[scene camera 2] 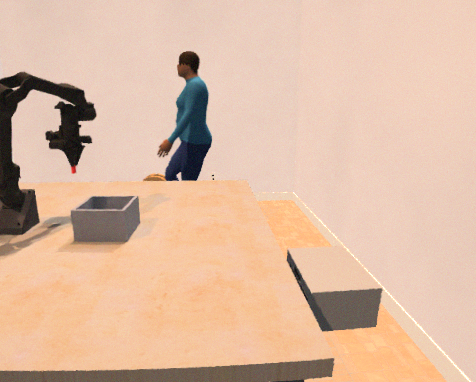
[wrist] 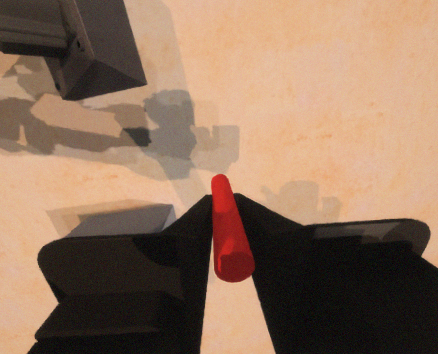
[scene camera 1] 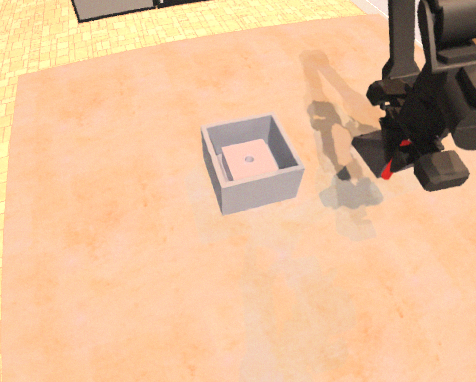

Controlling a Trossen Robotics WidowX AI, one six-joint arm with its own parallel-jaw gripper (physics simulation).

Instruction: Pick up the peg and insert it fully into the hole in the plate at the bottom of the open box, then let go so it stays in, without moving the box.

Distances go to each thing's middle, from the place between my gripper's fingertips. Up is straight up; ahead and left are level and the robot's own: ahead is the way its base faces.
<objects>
Right now my hand is 180 mm to the left of the grey box [scene camera 1: 251,192], 160 mm short of it and 130 mm above it. Round my hand: red peg [wrist: 233,261] 10 mm above.
</objects>
